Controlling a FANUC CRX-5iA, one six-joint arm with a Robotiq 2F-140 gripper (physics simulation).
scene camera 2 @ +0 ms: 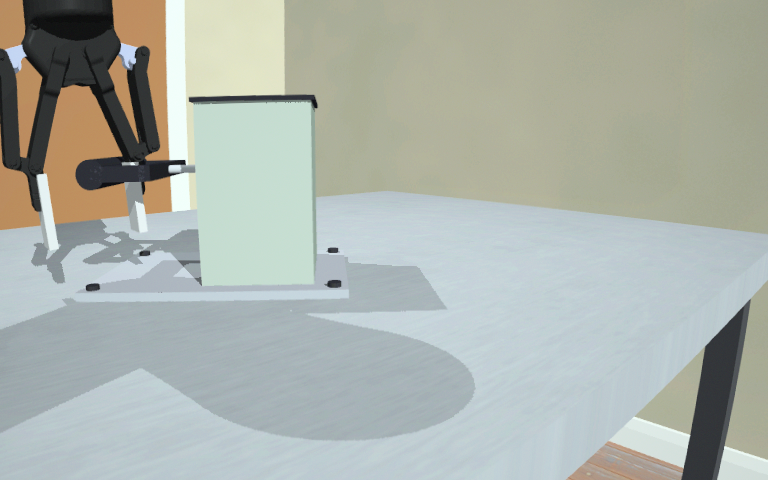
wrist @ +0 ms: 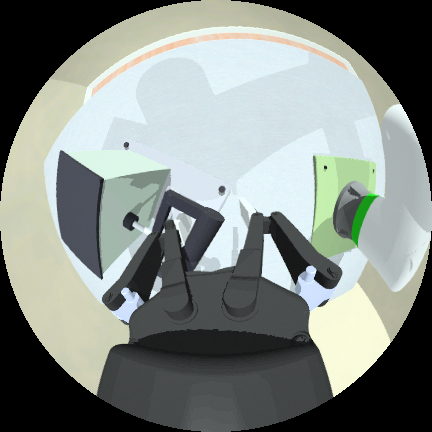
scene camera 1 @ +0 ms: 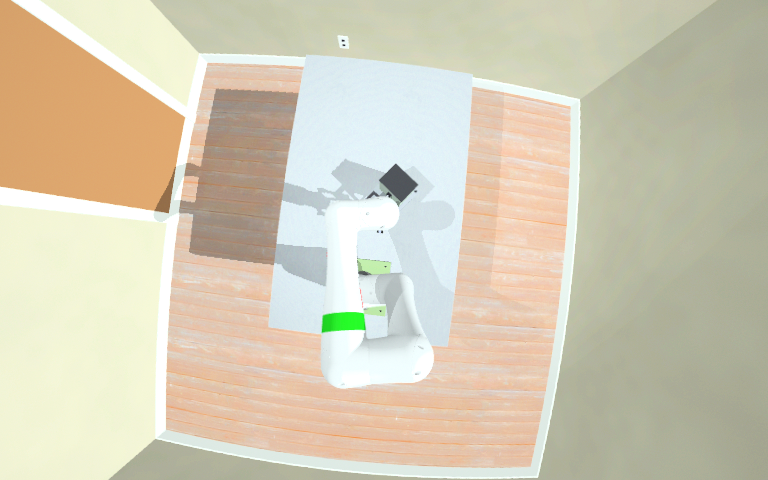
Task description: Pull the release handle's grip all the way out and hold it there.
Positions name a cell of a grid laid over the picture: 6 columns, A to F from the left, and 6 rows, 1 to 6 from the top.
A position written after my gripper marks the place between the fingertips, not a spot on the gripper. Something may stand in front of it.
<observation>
In view: my gripper (scene camera 2: A3) and a bolted base plate (wrist: C3).
My gripper is seen too in the wrist view (wrist: C3).
</observation>
